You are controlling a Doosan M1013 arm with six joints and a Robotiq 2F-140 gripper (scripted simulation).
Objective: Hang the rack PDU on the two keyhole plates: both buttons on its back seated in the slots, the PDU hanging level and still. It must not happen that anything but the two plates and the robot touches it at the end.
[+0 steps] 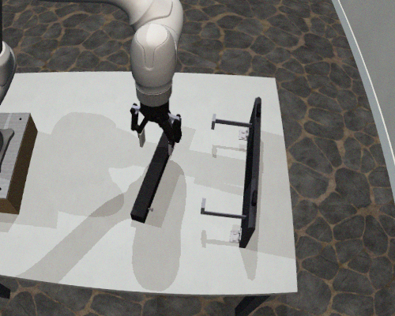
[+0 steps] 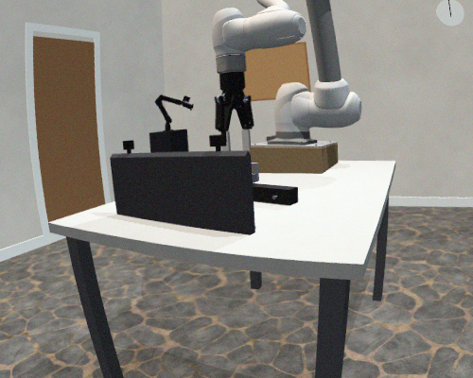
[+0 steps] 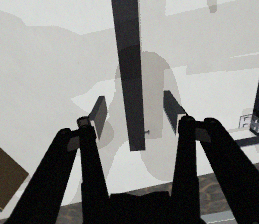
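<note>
Now: the rack PDU 10 mm ahead of my hand and 140 mm below it. Also, from my hand: black panel: 290 mm ahead, 20 mm to the right, 80 mm below.
</note>
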